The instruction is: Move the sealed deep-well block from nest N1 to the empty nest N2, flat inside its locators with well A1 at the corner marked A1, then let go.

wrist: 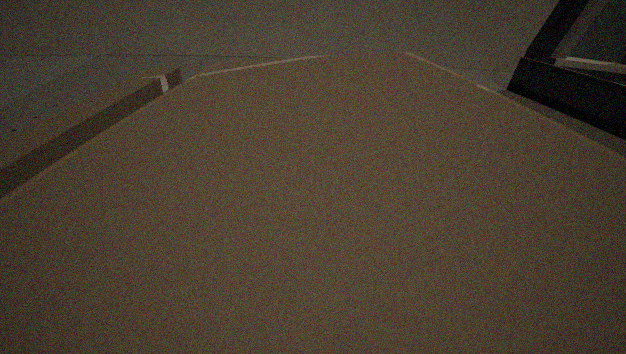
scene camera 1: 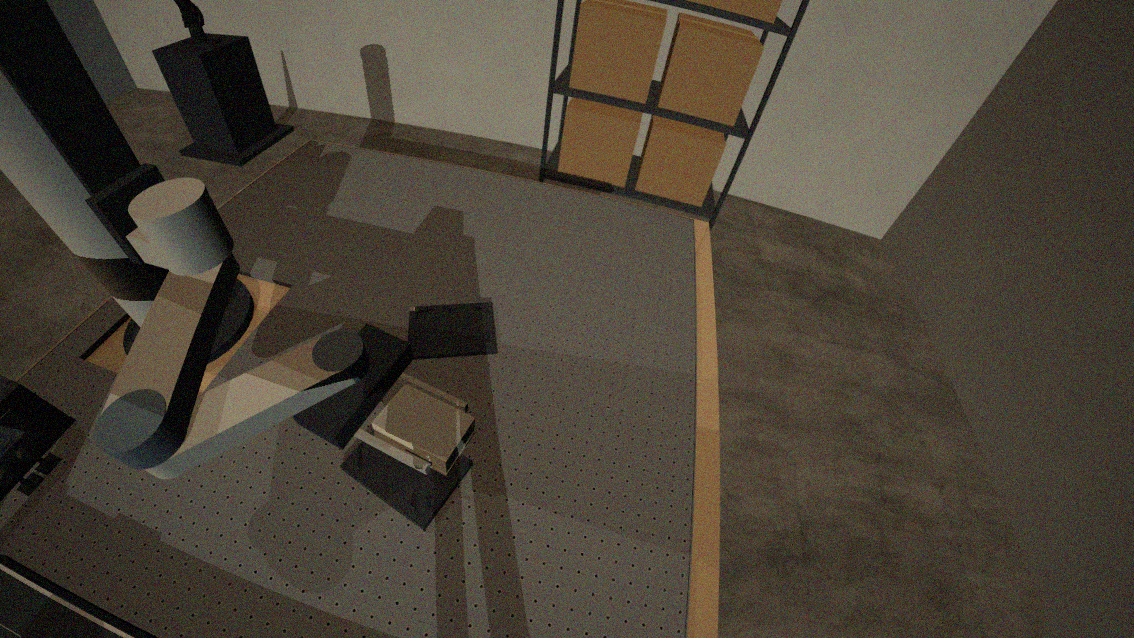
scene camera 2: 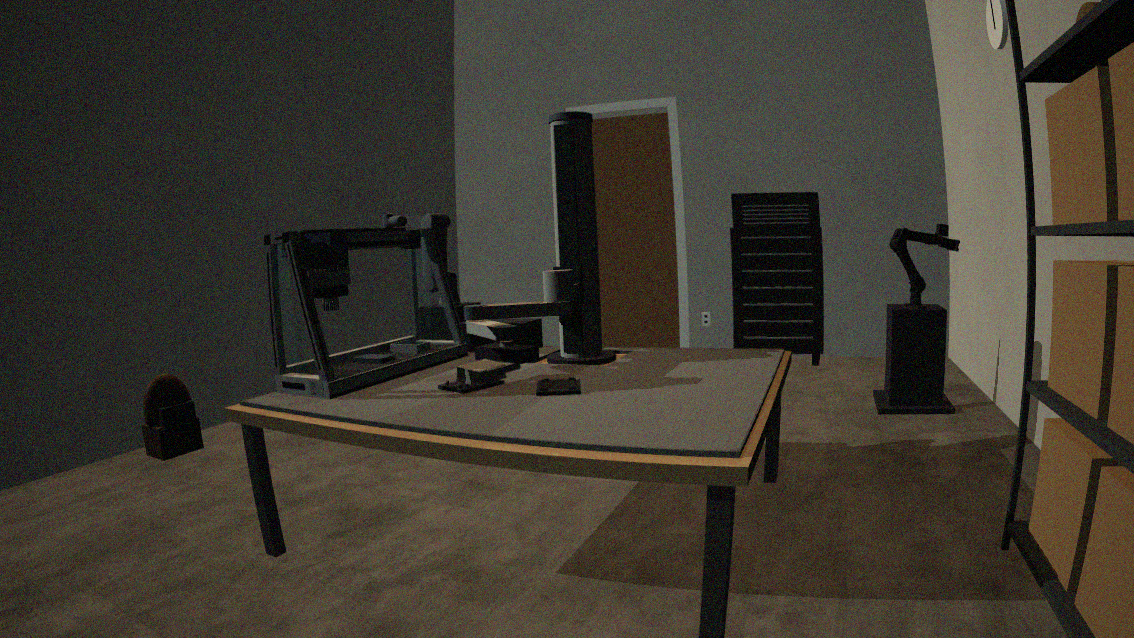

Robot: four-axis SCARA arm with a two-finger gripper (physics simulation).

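Pixels of known places: gripper, between the fingertips: [wrist: 317, 103] [scene camera 1: 447, 437] [scene camera 2: 472, 372]; arm's base, origin of its link: [scene camera 2: 581, 360].
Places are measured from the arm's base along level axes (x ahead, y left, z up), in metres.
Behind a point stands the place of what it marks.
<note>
The pale sealed block [scene camera 1: 424, 420] {x 0.569, y -0.079, z 0.082 m} [scene camera 2: 481, 369] {x 0.609, y -0.058, z 0.078 m} [wrist: 320, 200] is between the fingers of my gripper [scene camera 1: 447, 438] {x 0.608, y -0.089, z 0.068 m}, which is shut on it. The block looks tilted and sits high against the fingers. Its top fills most of the wrist view, hiding most of both fingers. A dark nest [scene camera 1: 408, 491] {x 0.572, y -0.169, z 0.025 m} [scene camera 2: 452, 387] {x 0.628, y -0.149, z 0.025 m} lies under the block, partly covered; contact between them cannot be told. A second dark nest [scene camera 1: 453, 329] {x 0.526, y 0.137, z 0.025 m} [scene camera 2: 558, 386] {x 0.540, y 0.147, z 0.025 m} lies beside it with no block on it. Nest labels and the A1 corner are unreadable.
The table [scene camera 1: 704, 396] {x 1.021, y 0.143, z 0.000 m} [scene camera 2: 507, 464] {x 1.050, y 0.252, z -0.030 m} carries the arm's column [scene camera 2: 574, 238] {x 0.077, y 0.024, z 0.437 m} behind the nests. A dark gantry machine [scene camera 2: 321, 384] {x 0.851, y -0.480, z 0.056 m} stands on its left part in scene camera 2. A shelf rack [scene camera 1: 745, 128] [scene camera 2: 1027, 158] with boxes stands beyond the table.
</note>
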